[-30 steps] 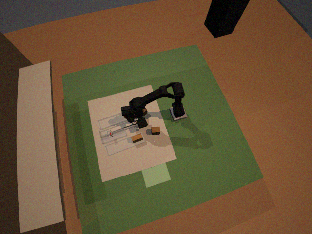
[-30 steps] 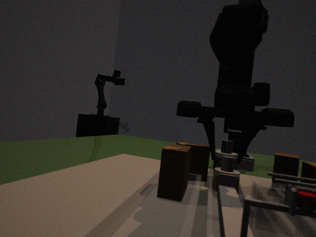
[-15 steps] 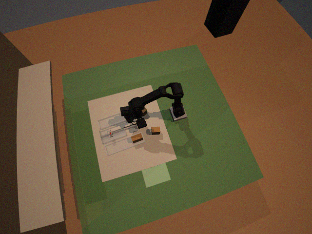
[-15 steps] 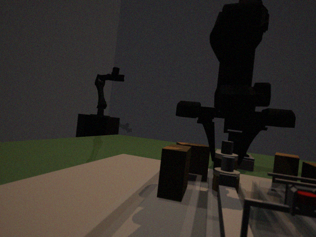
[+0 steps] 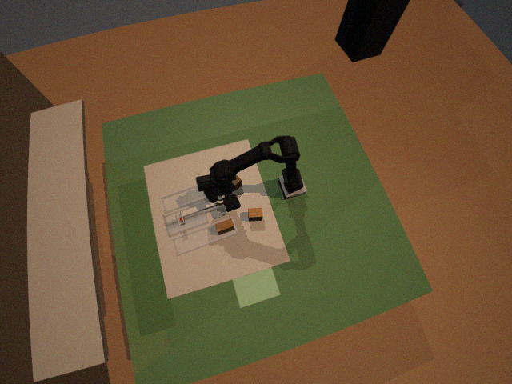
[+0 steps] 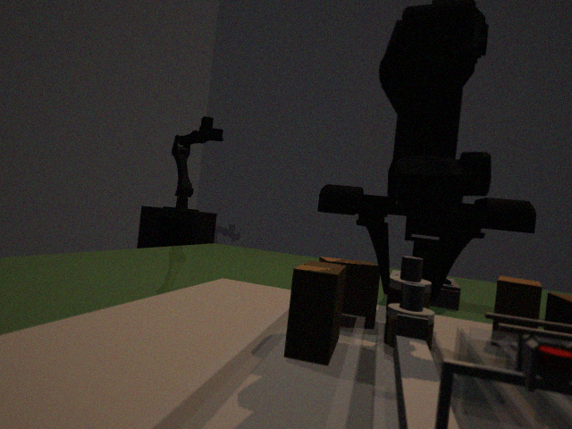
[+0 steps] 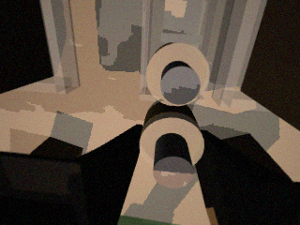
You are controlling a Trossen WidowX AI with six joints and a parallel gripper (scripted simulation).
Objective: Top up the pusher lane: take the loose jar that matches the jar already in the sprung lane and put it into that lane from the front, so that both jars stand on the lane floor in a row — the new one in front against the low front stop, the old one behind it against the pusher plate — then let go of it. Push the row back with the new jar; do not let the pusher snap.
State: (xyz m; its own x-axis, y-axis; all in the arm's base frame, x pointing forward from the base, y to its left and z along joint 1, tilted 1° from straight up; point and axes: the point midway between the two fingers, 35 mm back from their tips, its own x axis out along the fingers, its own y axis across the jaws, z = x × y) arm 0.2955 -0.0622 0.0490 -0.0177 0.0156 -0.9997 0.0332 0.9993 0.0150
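The beige board lies 90 mm ahead of my gripper tip, 20 mm to the left of it and 50 mm below it. Round my gripper tip: long beige shelf: 550 mm ahead, 30 mm to the right, 320 mm above; then red-topped part: 220 mm ahead, 30 mm to the left, 20 mm above.
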